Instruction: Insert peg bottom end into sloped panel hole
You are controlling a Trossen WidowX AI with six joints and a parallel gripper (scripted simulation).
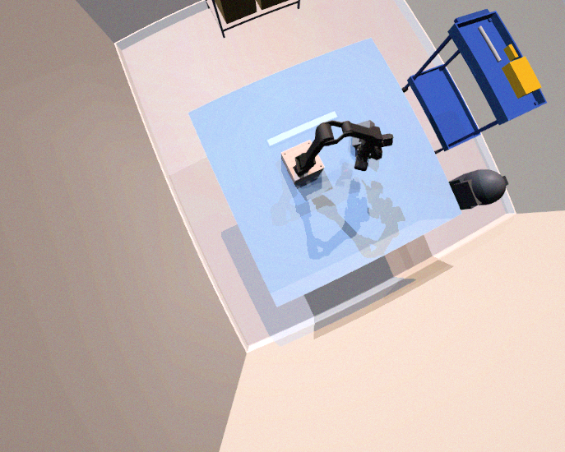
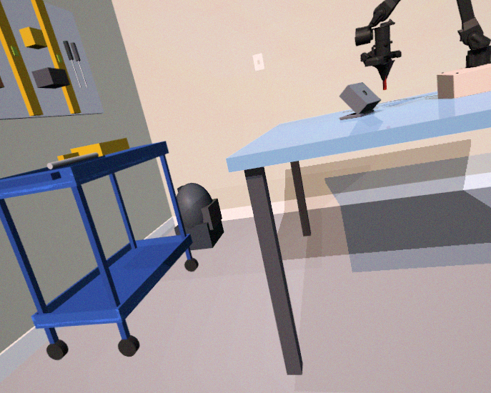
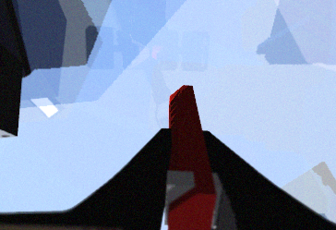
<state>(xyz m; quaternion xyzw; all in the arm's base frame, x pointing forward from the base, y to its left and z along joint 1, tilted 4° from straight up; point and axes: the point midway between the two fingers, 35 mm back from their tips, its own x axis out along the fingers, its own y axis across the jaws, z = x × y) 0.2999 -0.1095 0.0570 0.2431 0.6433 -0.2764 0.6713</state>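
Now: the grey sloped panel 12 cm to the left of my gripper tip, 12 cm ahead of it and 5 cm below it. The rest, counted from my gripper tip: red peg: 2 cm above.
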